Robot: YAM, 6 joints.
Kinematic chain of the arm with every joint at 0, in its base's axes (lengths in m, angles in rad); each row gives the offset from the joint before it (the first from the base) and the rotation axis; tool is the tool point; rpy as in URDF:
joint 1: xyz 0 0 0.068 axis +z
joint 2: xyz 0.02 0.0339 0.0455 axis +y
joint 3: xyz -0.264 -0.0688 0 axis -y
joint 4: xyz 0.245 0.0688 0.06 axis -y
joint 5: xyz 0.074 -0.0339 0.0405 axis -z
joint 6: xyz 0.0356 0 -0.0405 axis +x
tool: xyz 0 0 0 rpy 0 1.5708 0
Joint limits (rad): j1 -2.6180..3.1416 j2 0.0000..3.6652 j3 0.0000..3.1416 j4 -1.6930..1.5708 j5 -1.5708..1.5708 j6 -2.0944..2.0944
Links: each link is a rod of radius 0.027 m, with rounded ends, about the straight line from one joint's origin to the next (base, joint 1, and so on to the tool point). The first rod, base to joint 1, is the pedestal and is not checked.
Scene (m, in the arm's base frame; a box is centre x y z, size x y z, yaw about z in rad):
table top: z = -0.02
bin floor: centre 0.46 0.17 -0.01 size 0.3 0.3 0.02 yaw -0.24
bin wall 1: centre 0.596 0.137 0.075 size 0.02 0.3 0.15 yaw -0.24
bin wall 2: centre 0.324 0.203 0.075 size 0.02 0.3 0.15 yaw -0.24
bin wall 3: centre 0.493 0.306 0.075 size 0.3 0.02 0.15 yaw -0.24
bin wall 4: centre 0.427 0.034 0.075 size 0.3 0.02 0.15 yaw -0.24
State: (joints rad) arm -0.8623 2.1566 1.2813 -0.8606 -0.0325 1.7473
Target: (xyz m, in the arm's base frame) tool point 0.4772 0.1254 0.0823
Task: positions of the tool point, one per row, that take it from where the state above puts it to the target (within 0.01 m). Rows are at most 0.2 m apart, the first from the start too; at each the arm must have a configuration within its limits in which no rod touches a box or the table.
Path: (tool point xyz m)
1: 0.3364 -0.2282 0.1706
2: 0.4038 -0.1385 0.2872
3: 0.4041 -0.0271 0.4112
4: 0.3342 0.0638 0.5262
5: 0.2176 0.0969 0.6168
6: 0.0966 0.0562 0.6706
7: 0.0156 -0.0460 0.6803
8: 0.1210 0.1110 0.6656
9: 0.2596 0.2132 0.5769
10: 0.3896 0.2416 0.4309
11: 0.4703 0.2028 0.2551
12: 0.4772 0.1254 0.0823

